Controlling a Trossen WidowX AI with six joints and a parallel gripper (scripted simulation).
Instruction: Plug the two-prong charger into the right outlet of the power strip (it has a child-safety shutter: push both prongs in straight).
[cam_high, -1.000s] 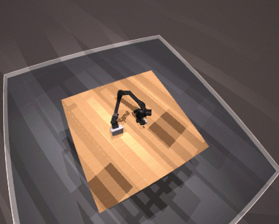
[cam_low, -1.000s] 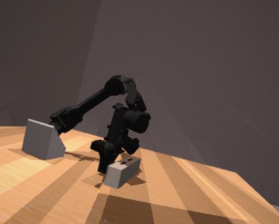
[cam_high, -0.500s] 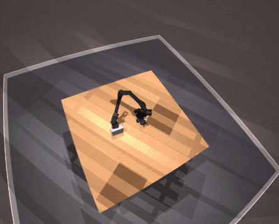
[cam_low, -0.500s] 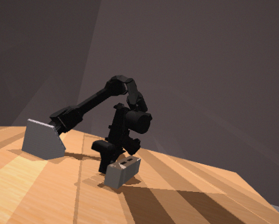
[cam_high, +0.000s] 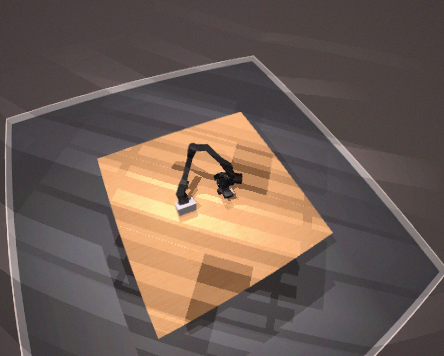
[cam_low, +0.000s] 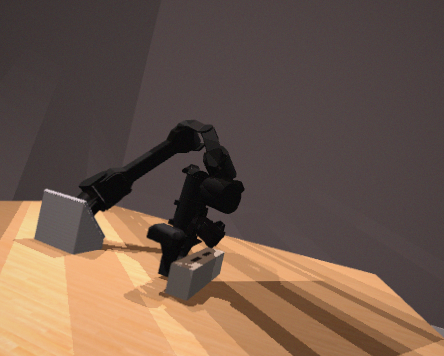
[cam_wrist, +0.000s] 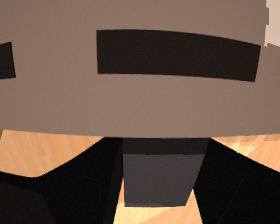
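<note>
The black two-prong charger lies 2 cm ahead of my gripper tip and 1 cm above it.
</note>
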